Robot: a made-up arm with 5 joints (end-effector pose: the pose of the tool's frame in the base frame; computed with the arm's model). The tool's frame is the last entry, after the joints. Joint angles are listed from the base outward.
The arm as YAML. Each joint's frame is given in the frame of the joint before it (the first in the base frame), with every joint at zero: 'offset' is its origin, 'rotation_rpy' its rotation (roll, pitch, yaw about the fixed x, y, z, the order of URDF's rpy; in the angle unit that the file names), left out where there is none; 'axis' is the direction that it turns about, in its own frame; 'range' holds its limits. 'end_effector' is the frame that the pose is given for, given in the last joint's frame.
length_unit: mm
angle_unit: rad
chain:
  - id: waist
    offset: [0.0, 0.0, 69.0]
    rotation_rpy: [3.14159, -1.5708, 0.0]
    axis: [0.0, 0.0, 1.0]
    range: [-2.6, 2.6]
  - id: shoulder
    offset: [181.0, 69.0, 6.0]
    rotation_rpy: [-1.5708, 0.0, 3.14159]
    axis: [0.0, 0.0, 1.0]
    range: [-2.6, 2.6]
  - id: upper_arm
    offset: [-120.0, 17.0, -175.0]
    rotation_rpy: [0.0, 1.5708, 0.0]
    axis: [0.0, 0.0, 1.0]
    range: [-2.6, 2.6]
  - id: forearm
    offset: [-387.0, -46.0, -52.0]
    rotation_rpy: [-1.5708, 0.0, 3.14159]
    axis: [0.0, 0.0, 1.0]
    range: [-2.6, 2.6]
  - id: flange
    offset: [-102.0, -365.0, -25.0]
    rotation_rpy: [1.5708, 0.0, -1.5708]
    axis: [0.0, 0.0, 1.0]
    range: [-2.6, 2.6]
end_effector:
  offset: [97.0, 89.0, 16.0]
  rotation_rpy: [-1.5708, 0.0, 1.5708]
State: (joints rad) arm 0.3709 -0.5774 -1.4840 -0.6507 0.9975
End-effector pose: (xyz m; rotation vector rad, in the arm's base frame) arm -0.0526 -0.1196 0.1382 -0.0844 -1.9688 1.4090
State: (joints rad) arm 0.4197 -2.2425 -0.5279 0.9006 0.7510
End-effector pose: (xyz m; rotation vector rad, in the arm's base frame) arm 0.2454 0.2751 0.3303 0.5279 -2.6970 0.7754
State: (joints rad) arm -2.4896 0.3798 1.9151 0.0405 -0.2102
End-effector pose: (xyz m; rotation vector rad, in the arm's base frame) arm 0.0996 0.2211 0.4781 -1.5884 -2.1123 -1.1804
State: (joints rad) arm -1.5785 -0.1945 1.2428 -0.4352 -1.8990
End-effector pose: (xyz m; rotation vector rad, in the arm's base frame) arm 0.0847 0.0371 0.1851 -0.0443 0.3947 -1.8409
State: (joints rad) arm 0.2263 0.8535 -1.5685 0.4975 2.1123
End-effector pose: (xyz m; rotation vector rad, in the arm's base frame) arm -0.3371 -0.2769 0.4477 1.7971 -0.5831 -0.3340
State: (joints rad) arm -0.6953 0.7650 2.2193 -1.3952 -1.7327
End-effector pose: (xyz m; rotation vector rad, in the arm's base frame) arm 0.1424 0.1170 0.4189 -0.5376 -0.5670 2.2082
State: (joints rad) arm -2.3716 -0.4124 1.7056 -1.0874 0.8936
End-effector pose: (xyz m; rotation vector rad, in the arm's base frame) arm -0.0577 0.4760 0.1487 2.2900 1.4522 0.4896
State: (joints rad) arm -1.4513 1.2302 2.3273 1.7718 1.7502
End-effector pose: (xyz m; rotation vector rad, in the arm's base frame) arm 0.2410 -0.2490 0.8185 1.1911 2.0891 -0.6170
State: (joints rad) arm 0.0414 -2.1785 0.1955 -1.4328 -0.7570
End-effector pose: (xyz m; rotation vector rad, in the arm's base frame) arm -0.1626 -0.3678 0.0910 0.0430 -0.9866 -1.5389
